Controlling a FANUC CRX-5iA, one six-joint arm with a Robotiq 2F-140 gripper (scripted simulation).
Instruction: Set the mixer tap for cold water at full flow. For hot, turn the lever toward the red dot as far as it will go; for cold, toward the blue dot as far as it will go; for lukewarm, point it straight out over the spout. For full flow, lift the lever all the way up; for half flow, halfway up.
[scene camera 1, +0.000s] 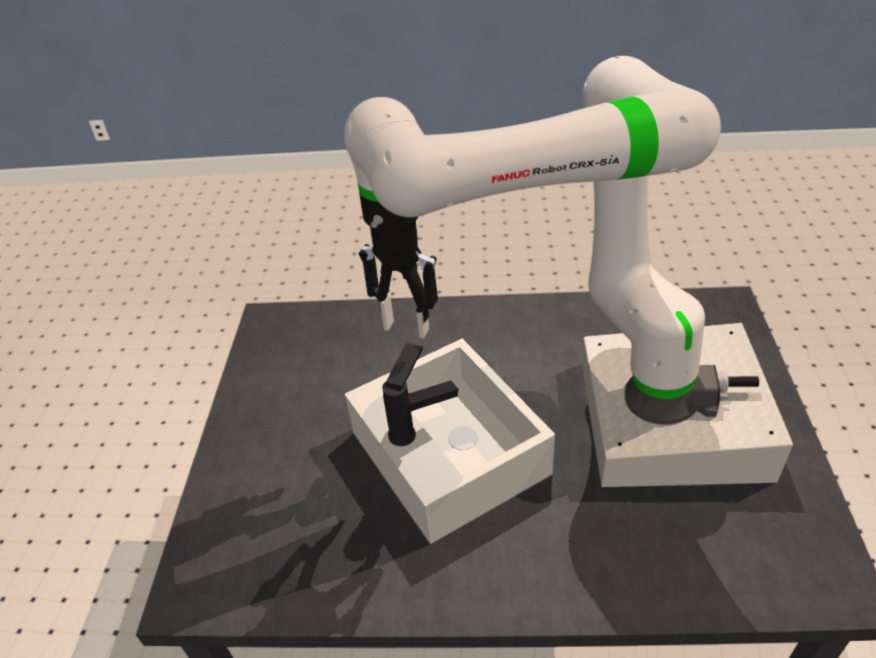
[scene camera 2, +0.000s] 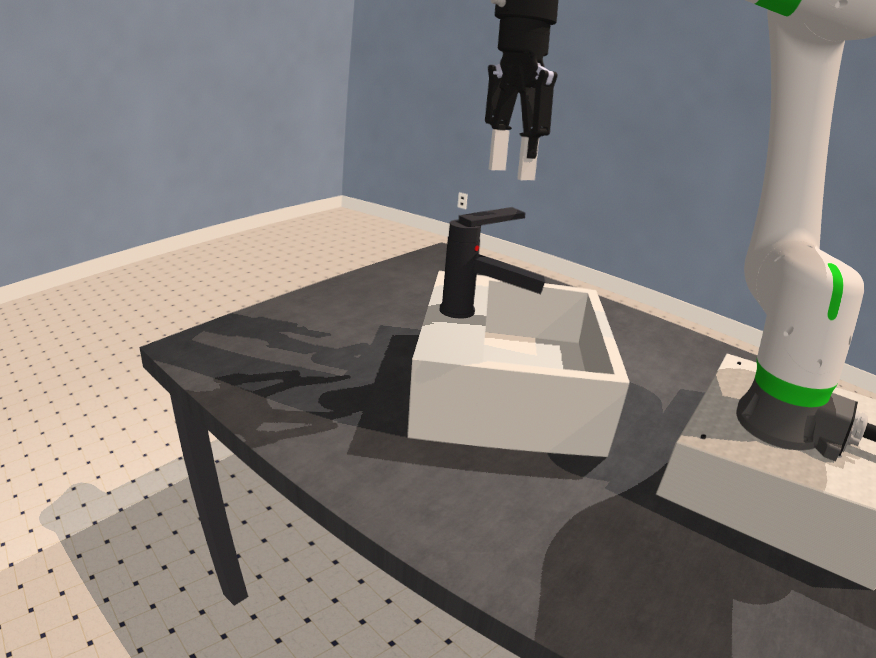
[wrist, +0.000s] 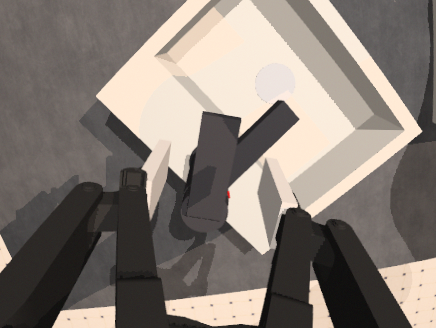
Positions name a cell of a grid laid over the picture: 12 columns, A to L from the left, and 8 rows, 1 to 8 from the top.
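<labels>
You'd find my gripper in the wrist view (F5), and it's there in scene camera 1 (F5) and in scene camera 2 (H3) as well.
</labels>
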